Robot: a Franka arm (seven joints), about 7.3 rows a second.
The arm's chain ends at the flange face. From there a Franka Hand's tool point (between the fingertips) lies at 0.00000 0.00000 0.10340 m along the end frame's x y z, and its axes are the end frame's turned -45 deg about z.
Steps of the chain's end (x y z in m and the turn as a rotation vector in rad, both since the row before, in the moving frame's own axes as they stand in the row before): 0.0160, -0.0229, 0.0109, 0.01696, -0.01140, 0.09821; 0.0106, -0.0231, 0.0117, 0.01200, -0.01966, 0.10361; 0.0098, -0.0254, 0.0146, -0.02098, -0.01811, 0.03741; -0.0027, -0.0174, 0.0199, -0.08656, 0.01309, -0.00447; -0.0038, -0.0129, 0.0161, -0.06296, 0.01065, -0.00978; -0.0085, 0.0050, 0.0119, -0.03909, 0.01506, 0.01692
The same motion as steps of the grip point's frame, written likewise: 0.0280, -0.0069, 0.0109, 0.02005, 0.00393, 0.09821; 0.0234, -0.0112, 0.0117, 0.02239, -0.00542, 0.10361; 0.0220, -0.0109, 0.0146, -0.00203, -0.02764, 0.03741; 0.0050, -0.0069, 0.0195, -0.07046, -0.05195, -0.00447; 0.0026, -0.0064, 0.0159, -0.05205, -0.03699, -0.00978; -0.0113, 0.0015, 0.0118, -0.03829, -0.01699, 0.01692
